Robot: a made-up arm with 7 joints.
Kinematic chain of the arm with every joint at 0, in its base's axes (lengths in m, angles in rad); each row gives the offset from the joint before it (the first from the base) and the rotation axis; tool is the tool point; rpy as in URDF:
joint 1: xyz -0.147 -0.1 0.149 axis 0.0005 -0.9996 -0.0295
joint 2: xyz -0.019 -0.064 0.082 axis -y
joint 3: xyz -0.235 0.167 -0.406 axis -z
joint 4: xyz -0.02 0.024 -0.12 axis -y
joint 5: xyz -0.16 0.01 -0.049 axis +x
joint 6: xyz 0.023 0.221 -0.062 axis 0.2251 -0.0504 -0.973
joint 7: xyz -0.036 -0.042 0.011 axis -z
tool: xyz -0.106 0.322 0.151 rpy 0 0 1.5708
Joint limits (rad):
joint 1: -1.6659..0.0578
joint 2: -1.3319..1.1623
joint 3: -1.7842..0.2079
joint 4: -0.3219..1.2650
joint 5: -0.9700..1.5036
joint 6: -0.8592..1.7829
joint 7: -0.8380..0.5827
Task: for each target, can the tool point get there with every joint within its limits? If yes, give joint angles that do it. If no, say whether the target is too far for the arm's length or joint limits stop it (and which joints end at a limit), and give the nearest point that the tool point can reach.
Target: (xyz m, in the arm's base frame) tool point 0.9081 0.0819 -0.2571
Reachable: no: joint limits stop it (at a limit: joint 1, joint 2, joint 3, joint 4, joint 5, joint 6) | nearest point 0.7657 0.2406 -0.2364 | short by 0.214 m
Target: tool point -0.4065 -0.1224 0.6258
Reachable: yes | joints -0.4458 -1.1090 -1.3214 0.8482 0.7541 1.2642 0.4014
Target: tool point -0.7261 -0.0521 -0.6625
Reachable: yes | joints -0.6747 0.8953 -0.7234 1.0294 0.5956 -0.2223 -0.2373
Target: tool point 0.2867 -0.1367 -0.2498
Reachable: no: joint limits stop it (at a limit: joint 2, joint 3, joint 4, joint 5, joint 6, joint 7) | nearest point 0.2012 -0.1246 -0.1711 | short by 0.117 m
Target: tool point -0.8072 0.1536 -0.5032
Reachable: yes | joints -0.1945 0.3722 -1.1199 0.2766 -0.2424 0.2320 0.3540
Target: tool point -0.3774 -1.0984 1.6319
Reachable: no: too far | nearest point -0.3066 -0.5297 1.1834 | short by 0.728 m
